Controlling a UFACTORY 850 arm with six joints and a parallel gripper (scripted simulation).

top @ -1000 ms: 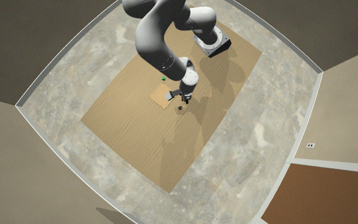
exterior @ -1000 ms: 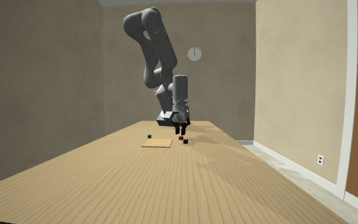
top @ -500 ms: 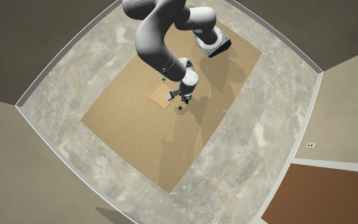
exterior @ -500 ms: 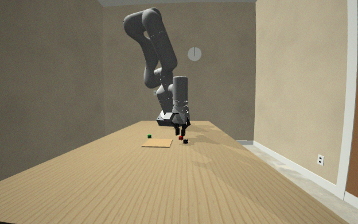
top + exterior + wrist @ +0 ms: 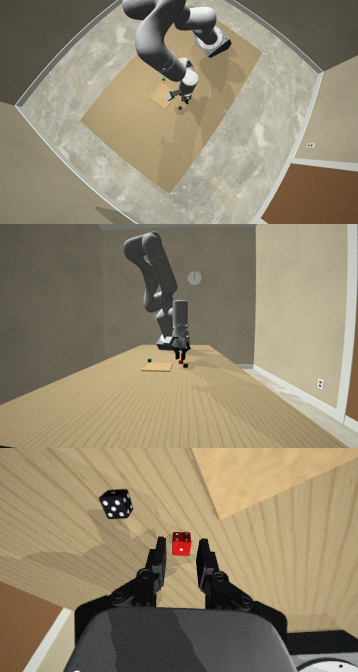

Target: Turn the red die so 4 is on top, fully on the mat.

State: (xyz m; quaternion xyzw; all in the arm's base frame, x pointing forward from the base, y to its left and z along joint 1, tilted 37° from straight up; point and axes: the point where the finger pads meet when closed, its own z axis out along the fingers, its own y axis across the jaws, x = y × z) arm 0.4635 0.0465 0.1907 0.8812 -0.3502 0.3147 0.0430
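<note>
The red die is 4 cm below my hand. Round my hand: black die: 7 cm ahead, 4 cm below, 1 cm to the left; green die: 18 cm to the right, 9 cm behind, 4 cm below; tan mat: 13 cm to the right, 4 cm below, 3 cm ahead.
</note>
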